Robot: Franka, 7 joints.
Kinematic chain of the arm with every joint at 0, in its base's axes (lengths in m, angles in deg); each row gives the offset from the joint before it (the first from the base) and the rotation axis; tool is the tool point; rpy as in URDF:
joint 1: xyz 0 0 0.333 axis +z
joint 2: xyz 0 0 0 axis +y
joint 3: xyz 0 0 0.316 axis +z
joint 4: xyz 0.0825 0 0 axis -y
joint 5: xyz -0.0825 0 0.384 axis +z
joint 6: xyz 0 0 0 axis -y
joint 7: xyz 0.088 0 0 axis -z
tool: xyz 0 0 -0.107 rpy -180 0 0
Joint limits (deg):
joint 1: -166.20..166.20
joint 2: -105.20..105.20
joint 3: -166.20..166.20
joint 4: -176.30..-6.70
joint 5: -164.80..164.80
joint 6: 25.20..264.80
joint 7: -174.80..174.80
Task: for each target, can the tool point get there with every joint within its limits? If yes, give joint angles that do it. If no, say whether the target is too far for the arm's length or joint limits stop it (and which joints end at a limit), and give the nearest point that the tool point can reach.
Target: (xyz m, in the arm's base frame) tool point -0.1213 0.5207 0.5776
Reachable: yes | joints 37.62 -24.02 56.21 -117.11 -138.55 152.81 -52.47
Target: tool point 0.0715 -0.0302 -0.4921
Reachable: no: joint limits stop it (at a limit: joint 2) | nearest point 0.1159 -0.0489 -0.3369 | short by 0.163 m
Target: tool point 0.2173 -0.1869 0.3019
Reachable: yes | joints -96.32 8.63 77.35 -149.89 127.92 235.77 -60.06
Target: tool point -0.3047 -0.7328 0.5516
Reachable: yes | joints 55.94 -74.93 -64.88 -28.81 31.02 196.35 54.99
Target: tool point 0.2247 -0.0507 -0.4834
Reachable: no: joint limits stop it (at a limit: joint 2) | nearest point 0.2345 -0.0529 -0.3590 | short by 0.125 m
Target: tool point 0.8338 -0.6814 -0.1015
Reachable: no: too far | nearest point 0.6160 -0.5034 0.0120 | short by 0.303 m
